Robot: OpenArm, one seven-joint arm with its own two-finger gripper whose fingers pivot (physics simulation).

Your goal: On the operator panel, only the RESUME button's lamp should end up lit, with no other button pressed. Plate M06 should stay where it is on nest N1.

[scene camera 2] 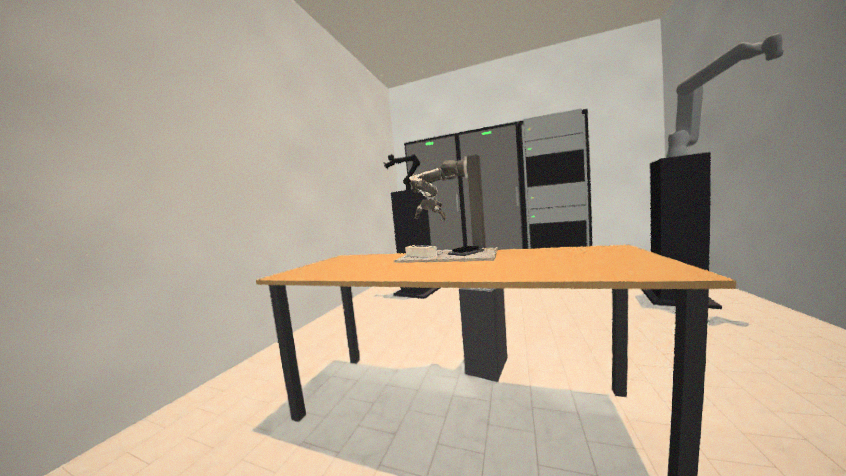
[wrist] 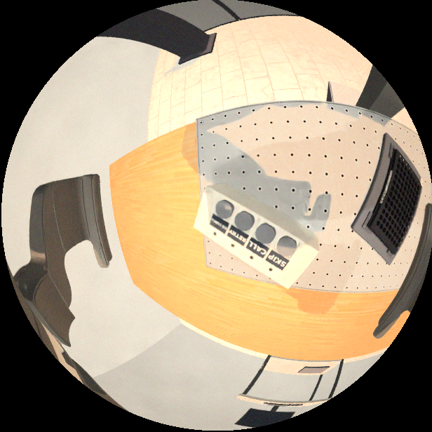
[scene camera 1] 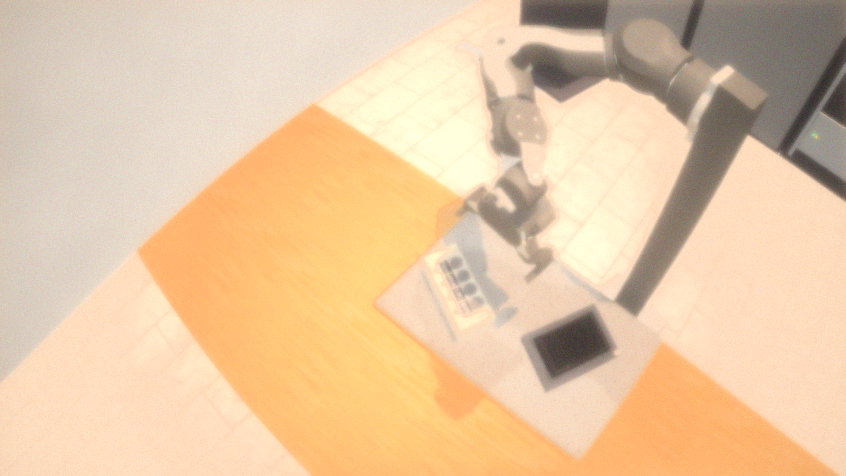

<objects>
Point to a grey nest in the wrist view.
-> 376, 185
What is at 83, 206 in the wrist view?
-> The gripper.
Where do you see a black plate M06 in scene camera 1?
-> At 581, 340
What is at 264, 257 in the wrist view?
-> An operator panel.
</objects>
